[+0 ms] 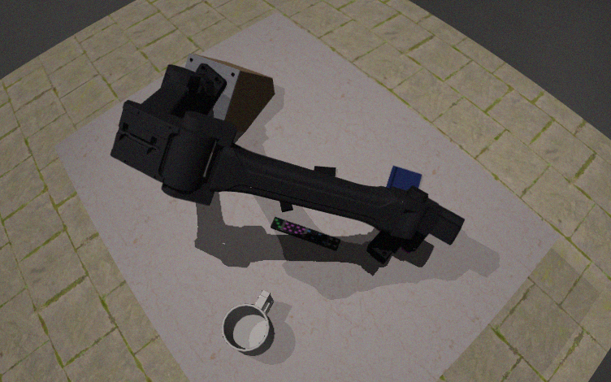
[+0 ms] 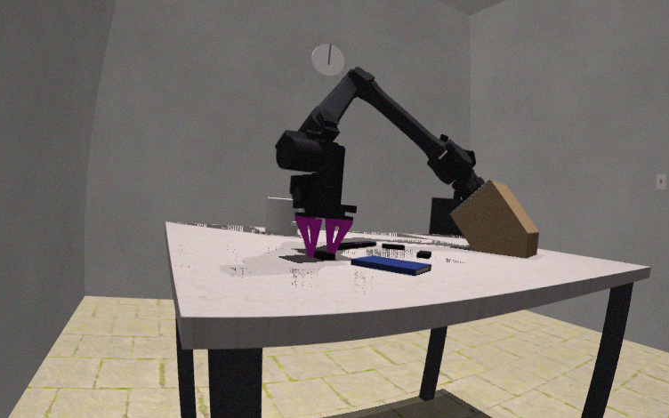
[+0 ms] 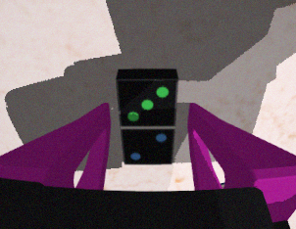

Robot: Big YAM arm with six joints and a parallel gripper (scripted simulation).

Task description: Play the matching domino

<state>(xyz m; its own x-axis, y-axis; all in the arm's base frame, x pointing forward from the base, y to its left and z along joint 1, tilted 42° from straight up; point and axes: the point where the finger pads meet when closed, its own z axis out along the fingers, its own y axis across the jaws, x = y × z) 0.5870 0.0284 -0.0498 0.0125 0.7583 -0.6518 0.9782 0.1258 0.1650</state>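
My hand is right at the domino. Round my hand: blue book: 7 cm behind, 12 cm to the left; then mug: 10 cm behind, 37 cm to the right, 3 cm above.
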